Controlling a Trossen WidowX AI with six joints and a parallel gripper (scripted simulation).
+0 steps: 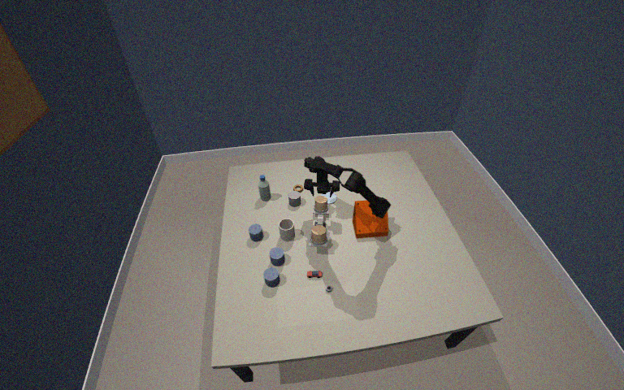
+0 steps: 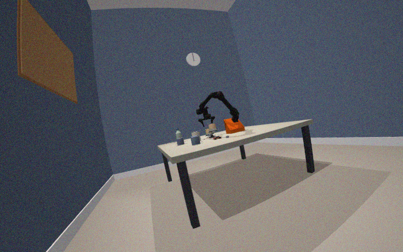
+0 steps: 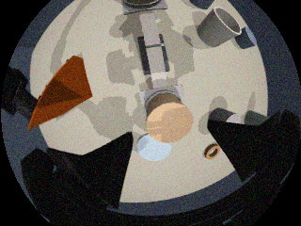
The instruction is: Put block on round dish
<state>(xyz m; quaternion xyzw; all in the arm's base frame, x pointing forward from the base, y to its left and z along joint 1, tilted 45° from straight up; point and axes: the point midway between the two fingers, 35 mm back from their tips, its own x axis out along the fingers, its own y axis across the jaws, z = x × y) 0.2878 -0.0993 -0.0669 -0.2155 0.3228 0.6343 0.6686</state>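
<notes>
The tan cup lies 60 mm below my gripper tip and 20 mm to the right of it. Also, from my gripper tip: pale blue round dish: 120 mm below, 110 mm to the right, 50 mm behind; then pale green block: 80 mm below; then grey cylinder: 150 mm ahead, 80 mm below, 70 mm to the right.
</notes>
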